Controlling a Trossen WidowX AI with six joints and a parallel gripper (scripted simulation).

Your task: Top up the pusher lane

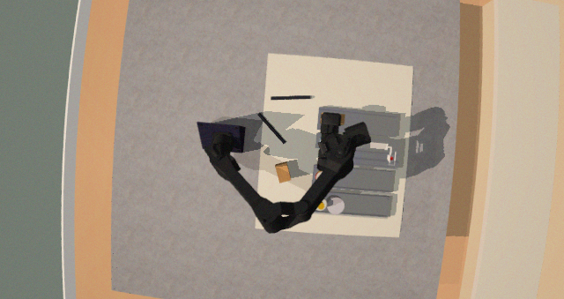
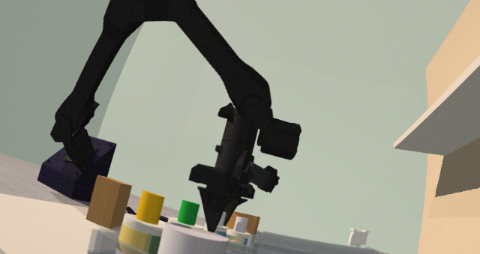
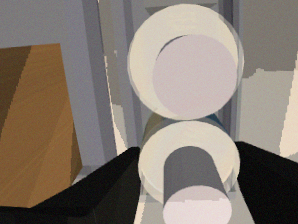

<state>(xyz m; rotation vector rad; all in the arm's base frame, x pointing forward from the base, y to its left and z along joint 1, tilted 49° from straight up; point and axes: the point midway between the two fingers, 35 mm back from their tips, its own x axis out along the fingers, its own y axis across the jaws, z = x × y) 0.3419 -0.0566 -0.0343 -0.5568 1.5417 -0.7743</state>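
Right now the sprung lane is 14 cm ahead of my gripper tip, 4 cm to the right of it and 1 cm below it. From my gripper tip the other things lie so: wooden block (15 cm behind, 10 cm to the right); then white pusher plate (15 cm ahead, 4 cm to the right, 2 cm above).
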